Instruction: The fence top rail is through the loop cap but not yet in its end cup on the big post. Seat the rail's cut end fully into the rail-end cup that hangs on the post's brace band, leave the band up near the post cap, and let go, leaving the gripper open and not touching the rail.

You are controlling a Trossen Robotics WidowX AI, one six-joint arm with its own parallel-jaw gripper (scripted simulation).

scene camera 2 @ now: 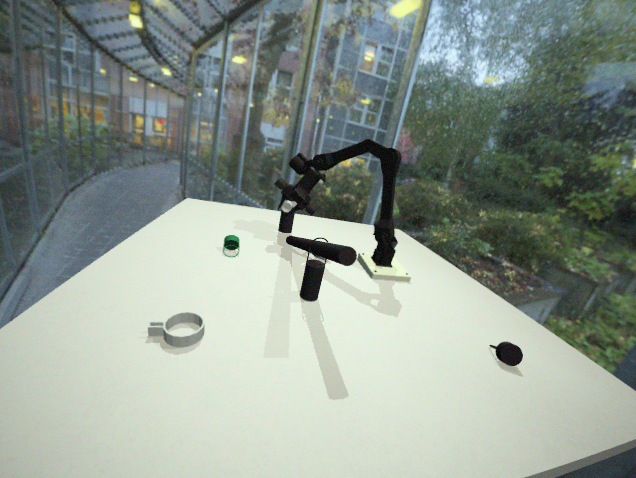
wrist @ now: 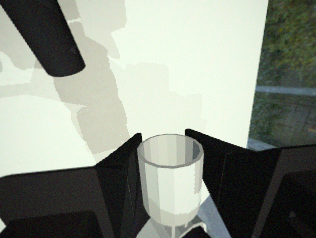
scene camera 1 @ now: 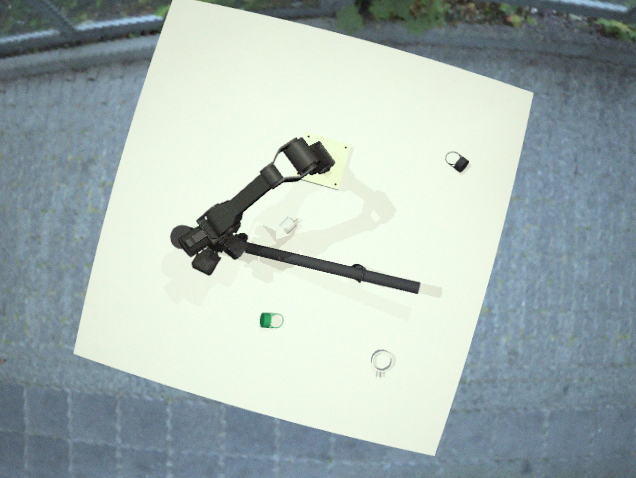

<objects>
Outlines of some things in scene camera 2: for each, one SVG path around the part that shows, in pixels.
The gripper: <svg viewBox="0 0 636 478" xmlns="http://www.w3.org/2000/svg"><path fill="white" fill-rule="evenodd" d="M275 181L274 184L279 189L283 189L278 209L288 194L290 194L290 197L297 204L286 216L300 209L303 211L304 208L310 215L313 215L315 206L309 202L311 198L308 196L313 187L304 181L303 178L298 181L293 189L290 189L287 186L288 183L282 178Z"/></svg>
A top rail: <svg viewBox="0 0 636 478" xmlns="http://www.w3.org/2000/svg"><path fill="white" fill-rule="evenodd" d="M311 244L313 254L344 266L351 266L357 259L355 249L349 246L317 240ZM286 238L287 244L307 252L309 251L310 243L313 241L295 236L288 236Z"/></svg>
</objects>
